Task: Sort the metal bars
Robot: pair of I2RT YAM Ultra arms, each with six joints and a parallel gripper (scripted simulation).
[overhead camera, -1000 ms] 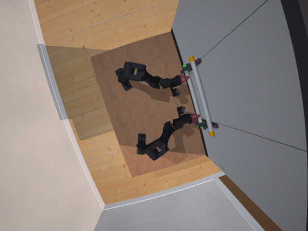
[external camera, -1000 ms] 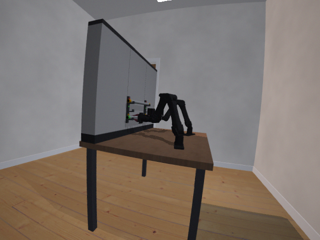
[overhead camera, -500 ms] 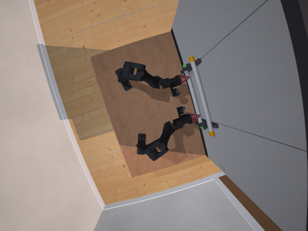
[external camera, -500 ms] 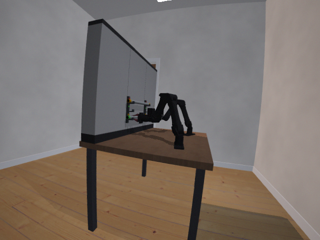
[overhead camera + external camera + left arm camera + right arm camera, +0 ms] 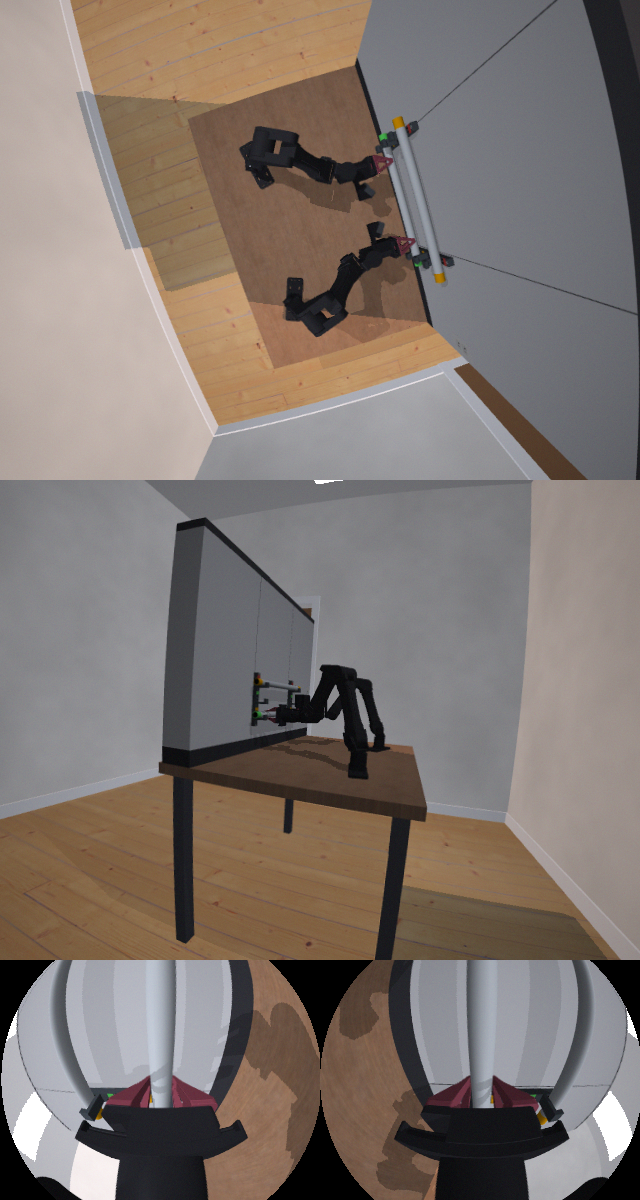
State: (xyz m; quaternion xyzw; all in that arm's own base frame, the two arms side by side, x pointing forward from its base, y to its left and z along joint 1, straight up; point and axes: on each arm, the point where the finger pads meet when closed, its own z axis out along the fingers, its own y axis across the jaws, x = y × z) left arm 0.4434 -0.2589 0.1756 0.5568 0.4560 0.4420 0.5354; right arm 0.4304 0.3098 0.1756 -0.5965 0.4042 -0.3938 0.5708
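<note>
The metal bar lies 14 cm to the left of my right hand and 15 cm above it. The rest, counted from my right hand: green-ended bar 15 cm to the left; grey wall panel 10 cm ahead, 16 cm to the left, 25 cm above.
The green-ended bar lies 1 cm ahead of my left hand and 15 cm to the right of it. Round my left hand: metal bar 2 cm ahead, 16 cm to the right, 15 cm above; then grey wall panel 11 cm ahead, 13 cm to the right, 25 cm above.
</note>
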